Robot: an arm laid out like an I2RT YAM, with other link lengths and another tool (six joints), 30 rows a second.
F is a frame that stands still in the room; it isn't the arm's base.
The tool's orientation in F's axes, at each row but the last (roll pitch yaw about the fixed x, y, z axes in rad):
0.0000 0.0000 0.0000
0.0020 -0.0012 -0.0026
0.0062 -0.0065 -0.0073
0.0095 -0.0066 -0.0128
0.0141 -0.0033 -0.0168
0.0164 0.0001 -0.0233
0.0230 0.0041 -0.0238
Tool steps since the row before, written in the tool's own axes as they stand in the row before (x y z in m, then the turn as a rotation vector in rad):
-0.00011 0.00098 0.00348 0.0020 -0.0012 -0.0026
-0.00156 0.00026 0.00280 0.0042 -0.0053 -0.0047
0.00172 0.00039 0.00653 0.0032 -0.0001 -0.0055
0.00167 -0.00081 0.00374 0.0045 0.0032 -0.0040
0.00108 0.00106 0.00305 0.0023 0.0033 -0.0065
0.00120 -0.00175 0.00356 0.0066 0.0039 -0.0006
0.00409 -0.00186 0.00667 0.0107 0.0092 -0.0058
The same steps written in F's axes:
-0.00011 0.00098 0.00348 0.0020 -0.0012 -0.0026
-0.00156 0.00026 0.00280 0.0042 -0.0053 -0.0047
0.00168 0.00034 0.00654 0.0032 -0.0001 -0.0055
0.00163 -0.00087 0.00374 0.0046 0.0032 -0.0039
0.00109 0.00100 0.00307 0.0024 0.0034 -0.0064
0.00116 -0.00184 0.00353 0.0067 0.0038 -0.0005
0.00407 -0.00211 0.00661 0.0109 0.0091 -0.0056

